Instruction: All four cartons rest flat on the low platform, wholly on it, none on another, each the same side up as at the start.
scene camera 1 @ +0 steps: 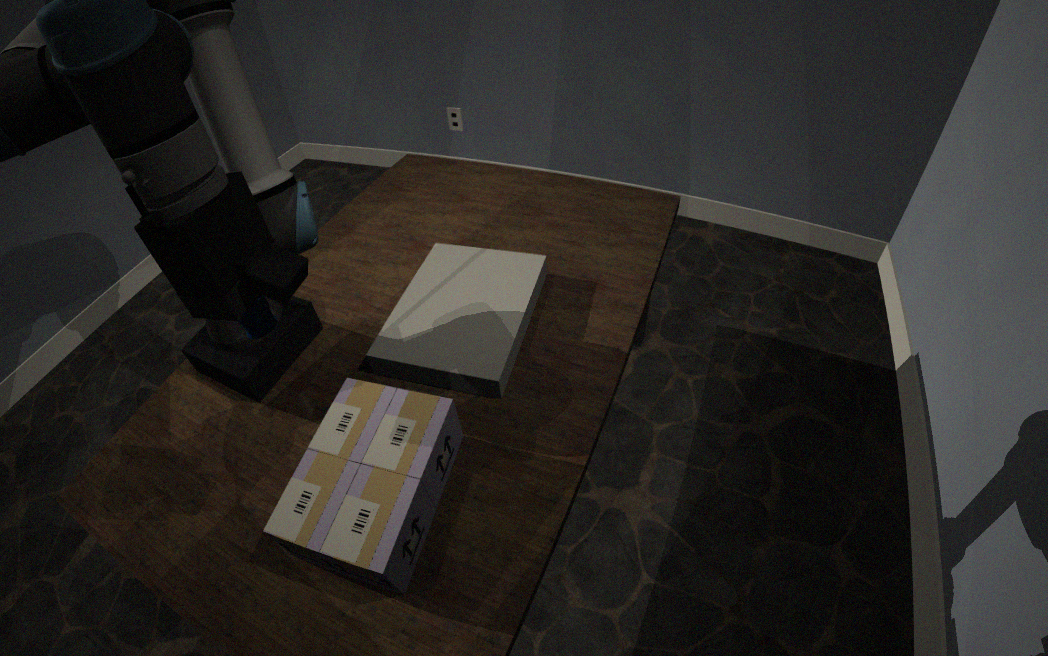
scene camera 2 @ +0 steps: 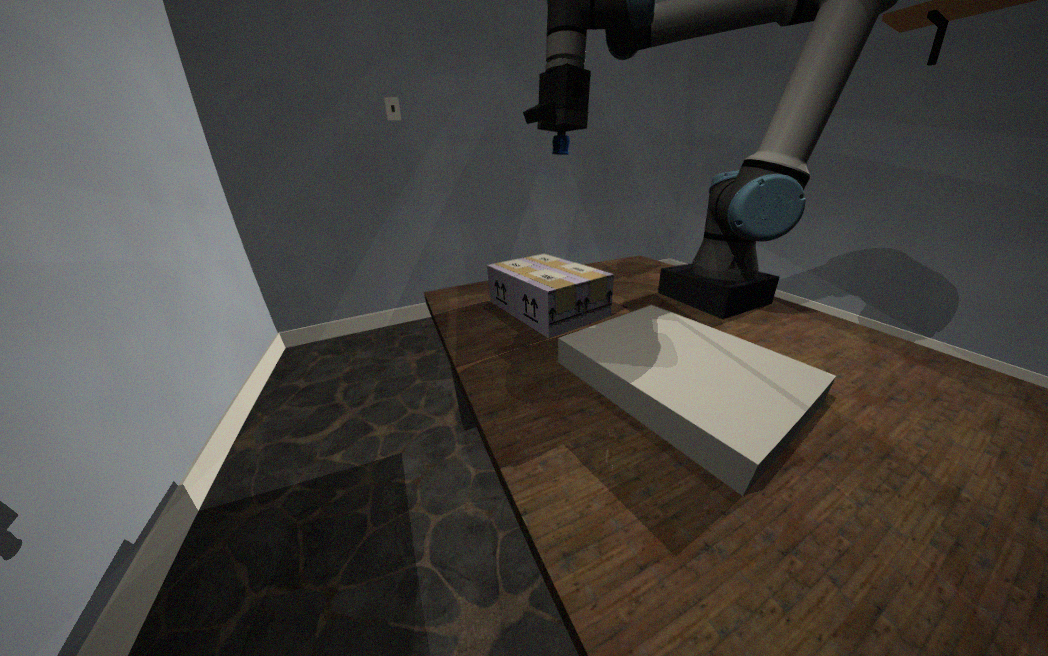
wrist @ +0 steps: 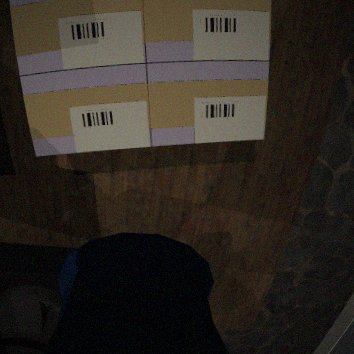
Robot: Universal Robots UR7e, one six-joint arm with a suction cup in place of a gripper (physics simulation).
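Where they show: hand at its tool point: (scene camera 1: pixel 261 326) (scene camera 2: pixel 560 153) (wrist: pixel 136 291); arm's base at its link origin: (scene camera 2: pixel 723 272) (wrist: pixel 37 314).
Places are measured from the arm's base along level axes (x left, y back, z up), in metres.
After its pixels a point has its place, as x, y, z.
Observation:
The cartons stand side by side in a two-by-two block on the table, barcode labels up. Beside the platform are the carton nearer the arm base (scene camera 1: pixel 337 427) (scene camera 2: pixel 578 268) (wrist: pixel 97 120) and the carton farther from it (scene camera 1: pixel 395 440) @[-0.197, -0.411, 0.030] (scene camera 2: pixel 547 276) @[-0.189, -0.410, 0.030] (wrist: pixel 90 32) @[-0.190, -0.411, 0.030]. Away from the platform are the carton nearer the base (scene camera 1: pixel 301 502) @[-0.314, -0.318, 0.030] (scene camera 2: pixel 543 259) @[-0.313, -0.325, 0.030] (wrist: pixel 215 112) @[-0.309, -0.318, 0.030] and the carton farther from it (scene camera 1: pixel 358 527) @[-0.326, -0.407, 0.030] (scene camera 2: pixel 514 265) @[-0.317, -0.411, 0.030] (wrist: pixel 220 25) @[-0.317, -0.407, 0.030]. The low platform (scene camera 1: pixel 471 282) @[0.184, -0.404, -0.021] (scene camera 2: pixel 719 379) @[0.192, -0.423, -0.021] is bare. My suction gripper (scene camera 1: pixel 257 318) (scene camera 2: pixel 560 145) (wrist: pixel 140 280) is open, holds nothing and hangs high above the table.
The wooden table (scene camera 1: pixel 541 185) @[0.638, -0.456, -0.070] (scene camera 2: pixel 889 479) @[0.387, -0.387, -0.069] bears the cartons, the platform and the black arm base (scene camera 1: pixel 251 348) @[-0.061, -0.053, 0.000] (scene camera 2: pixel 719 290) @[0.044, -0.113, -0.009]. The platform stands close beside the carton block, with a narrow gap. A wall shelf (scene camera 2: pixel 920 15) is at the upper right of scene camera 2.

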